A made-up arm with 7 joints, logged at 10 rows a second.
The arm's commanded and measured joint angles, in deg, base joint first. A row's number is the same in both.
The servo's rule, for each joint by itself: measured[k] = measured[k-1] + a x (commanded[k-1-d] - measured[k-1]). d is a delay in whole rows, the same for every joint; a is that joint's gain. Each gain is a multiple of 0.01, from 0.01 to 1. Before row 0 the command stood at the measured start. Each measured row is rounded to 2 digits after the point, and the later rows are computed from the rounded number. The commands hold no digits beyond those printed.
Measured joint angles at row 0:
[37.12 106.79 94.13 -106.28 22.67 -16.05 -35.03]
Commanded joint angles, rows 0 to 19:
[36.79 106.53 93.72 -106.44 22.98 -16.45 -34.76]
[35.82 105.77 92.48 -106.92 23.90 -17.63 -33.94]
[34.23 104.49 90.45 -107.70 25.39 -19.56 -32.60]
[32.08 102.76 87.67 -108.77 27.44 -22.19 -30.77]
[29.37 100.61 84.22 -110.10 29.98 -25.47 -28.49]
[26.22 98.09 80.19 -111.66 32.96 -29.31 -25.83]
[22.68 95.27 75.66 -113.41 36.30 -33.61 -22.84]
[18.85 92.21 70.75 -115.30 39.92 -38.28 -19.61]
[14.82 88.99 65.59 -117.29 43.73 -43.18 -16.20]
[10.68 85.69 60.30 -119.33 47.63 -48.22 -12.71]
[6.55 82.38 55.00 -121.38 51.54 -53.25 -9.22]
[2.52 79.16 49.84 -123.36 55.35 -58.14 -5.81]
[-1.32 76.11 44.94 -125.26 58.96 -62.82 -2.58]
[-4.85 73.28 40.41 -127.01 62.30 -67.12 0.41]
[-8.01 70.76 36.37 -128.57 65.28 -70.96 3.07]
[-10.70 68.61 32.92 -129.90 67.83 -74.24 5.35]
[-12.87 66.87 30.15 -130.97 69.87 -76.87 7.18]
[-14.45 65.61 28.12 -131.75 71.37 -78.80 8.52]
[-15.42 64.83 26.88 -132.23 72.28 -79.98 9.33]
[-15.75 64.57 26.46 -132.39 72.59 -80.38 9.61]
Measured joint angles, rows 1 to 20:
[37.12 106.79 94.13 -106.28 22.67 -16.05 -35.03]
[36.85 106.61 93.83 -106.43 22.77 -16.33 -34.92]
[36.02 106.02 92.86 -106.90 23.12 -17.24 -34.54]
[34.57 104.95 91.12 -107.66 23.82 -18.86 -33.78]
[32.55 103.42 88.64 -108.71 24.94 -21.19 -32.61]
[29.97 101.45 85.46 -110.03 26.50 -24.19 -31.00]
[26.93 99.10 81.67 -111.58 28.50 -27.77 -28.98]
[23.49 96.42 77.34 -113.32 30.92 -31.86 -26.59]
[19.73 93.47 72.60 -115.20 33.71 -36.35 -23.87]
[15.75 90.33 67.55 -117.19 36.82 -41.13 -20.88]
[11.64 87.08 62.33 -119.22 40.17 -46.09 -17.69]
[7.52 83.79 57.05 -121.27 43.69 -51.10 -14.39]
[3.47 80.55 51.86 -123.26 47.30 -56.03 -11.04]
[-0.41 77.44 46.88 -125.16 50.91 -60.78 -7.74]
[-4.01 74.53 42.22 -126.92 54.44 -65.22 -4.56]
[-7.25 71.89 38.01 -128.49 57.80 -69.24 -1.58]
[-10.04 69.59 34.35 -129.83 60.91 -72.74 1.12]
[-12.33 67.69 31.33 -130.91 63.69 -75.63 3.48]
[-14.05 66.23 29.02 -131.71 66.07 -77.85 5.45]
[-15.16 65.25 27.48 -132.20 68.00 -79.34 6.96]
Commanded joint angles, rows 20 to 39:
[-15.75 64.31 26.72 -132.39 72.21 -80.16 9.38]
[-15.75 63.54 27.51 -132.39 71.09 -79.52 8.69]
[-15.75 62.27 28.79 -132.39 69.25 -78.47 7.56]
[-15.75 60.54 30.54 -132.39 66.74 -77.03 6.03]
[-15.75 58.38 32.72 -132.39 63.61 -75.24 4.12]
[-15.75 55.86 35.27 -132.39 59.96 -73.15 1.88]
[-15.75 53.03 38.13 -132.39 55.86 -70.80 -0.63]
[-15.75 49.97 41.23 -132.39 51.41 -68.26 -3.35]
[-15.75 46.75 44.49 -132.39 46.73 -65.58 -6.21]
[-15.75 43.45 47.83 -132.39 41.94 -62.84 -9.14]
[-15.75 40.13 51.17 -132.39 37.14 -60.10 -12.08]
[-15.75 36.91 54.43 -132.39 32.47 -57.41 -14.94]
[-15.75 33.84 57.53 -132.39 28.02 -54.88 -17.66]
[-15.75 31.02 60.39 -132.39 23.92 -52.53 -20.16]
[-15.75 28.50 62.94 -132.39 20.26 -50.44 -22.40]
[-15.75 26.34 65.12 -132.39 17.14 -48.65 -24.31]
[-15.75 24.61 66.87 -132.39 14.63 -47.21 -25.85]
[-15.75 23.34 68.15 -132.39 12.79 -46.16 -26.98]
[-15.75 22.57 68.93 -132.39 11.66 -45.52 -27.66]
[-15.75 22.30 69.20 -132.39 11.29 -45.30 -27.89]
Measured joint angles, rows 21 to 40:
[-15.64 64.77 26.75 -132.38 69.42 -80.07 7.99]
[-15.73 64.45 26.73 -132.39 70.28 -80.13 8.53]
[-15.75 63.81 27.29 -132.39 70.53 -79.70 8.59]
[-15.75 62.73 28.37 -132.39 70.13 -78.84 8.19]
[-15.75 61.20 29.93 -132.39 69.08 -77.57 7.35]
[-15.75 59.23 31.94 -132.39 67.38 -75.94 6.09]
[-15.75 56.87 34.34 -132.39 65.08 -73.99 4.45]
[-15.75 54.18 37.07 -132.39 62.22 -71.76 2.47]
[-15.75 51.23 40.07 -132.39 58.87 -69.31 0.20]
[-15.75 48.09 43.25 -132.39 55.11 -66.70 -2.30]
[-15.75 44.84 46.55 -132.39 51.03 -64.00 -4.97]
[-15.75 41.54 49.88 -132.39 46.72 -61.27 -7.74]
[-15.75 38.30 53.16 -132.39 42.30 -58.57 -10.55]
[-15.75 35.18 56.31 -132.39 37.87 -55.99 -13.32]
[-15.75 32.27 59.25 -132.39 33.55 -53.57 -15.99]
[-15.75 29.63 61.91 -132.39 29.43 -51.38 -18.49]
[-15.75 27.33 64.22 -132.39 25.62 -49.47 -20.76]
[-15.75 25.43 66.13 -132.39 22.21 -47.89 -22.75]
[-15.75 23.97 67.58 -132.39 19.29 -46.68 -24.40]
[-15.75 22.99 68.55 -132.39 16.92 -45.87 -25.67]

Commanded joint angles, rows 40 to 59:
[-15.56 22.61 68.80 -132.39 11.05 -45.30 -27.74]
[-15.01 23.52 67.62 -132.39 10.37 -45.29 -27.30]
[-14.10 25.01 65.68 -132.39 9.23 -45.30 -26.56]
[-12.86 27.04 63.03 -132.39 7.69 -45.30 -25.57]
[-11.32 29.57 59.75 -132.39 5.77 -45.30 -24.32]
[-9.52 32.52 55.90 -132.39 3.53 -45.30 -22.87]
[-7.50 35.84 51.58 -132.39 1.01 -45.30 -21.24]
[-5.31 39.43 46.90 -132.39 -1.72 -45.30 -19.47]
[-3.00 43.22 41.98 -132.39 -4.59 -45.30 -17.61]
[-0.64 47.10 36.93 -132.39 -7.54 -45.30 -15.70]
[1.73 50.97 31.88 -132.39 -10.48 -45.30 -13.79]
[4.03 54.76 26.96 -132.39 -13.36 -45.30 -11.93]
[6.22 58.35 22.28 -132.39 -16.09 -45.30 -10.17]
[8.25 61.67 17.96 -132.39 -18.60 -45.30 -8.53]
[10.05 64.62 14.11 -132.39 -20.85 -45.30 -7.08]
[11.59 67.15 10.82 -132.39 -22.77 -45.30 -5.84]
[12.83 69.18 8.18 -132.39 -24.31 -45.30 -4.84]
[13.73 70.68 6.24 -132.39 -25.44 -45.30 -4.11]
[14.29 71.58 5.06 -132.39 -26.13 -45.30 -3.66]
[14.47 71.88 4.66 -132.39 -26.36 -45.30 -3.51]
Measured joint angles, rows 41 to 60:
[-15.75 22.51 69.02 -132.39 15.17 -45.47 -26.54]
[-15.60 22.58 68.86 -132.39 13.89 -45.35 -27.01]
[-15.12 23.24 67.97 -132.39 12.80 -45.31 -27.12]
[-14.29 24.48 66.32 -132.39 11.69 -45.30 -26.90]
[-13.13 26.27 63.95 -132.39 10.45 -45.30 -26.38]
[-11.66 28.58 60.93 -132.39 9.00 -45.30 -25.58]
[-9.93 31.34 57.31 -132.39 7.30 -45.30 -24.52]
[-7.96 34.49 53.18 -132.39 5.35 -45.30 -23.24]
[-5.81 37.95 48.66 -132.39 3.16 -45.30 -21.77]
[-3.53 41.64 43.85 -132.39 0.76 -45.30 -20.15]
[-1.19 45.46 38.87 -132.39 -1.81 -45.30 -18.41]
[1.18 49.32 33.84 -132.39 -4.50 -45.30 -16.61]
[3.49 53.13 28.89 -132.39 -7.25 -45.30 -14.78]
[5.70 56.78 24.13 -132.39 -9.99 -45.30 -12.98]
[7.77 60.20 19.69 -132.39 -12.66 -45.30 -11.24]
[9.62 63.29 15.67 -132.39 -15.20 -45.30 -9.62]
[11.22 65.99 12.18 -132.39 -17.55 -45.30 -8.15]
[12.52 68.22 9.30 -132.39 -19.65 -45.30 -6.86]
[13.50 69.94 7.10 -132.39 -21.44 -45.30 -5.79]
[14.14 71.09 5.63 -132.39 -22.89 -45.30 -4.96]

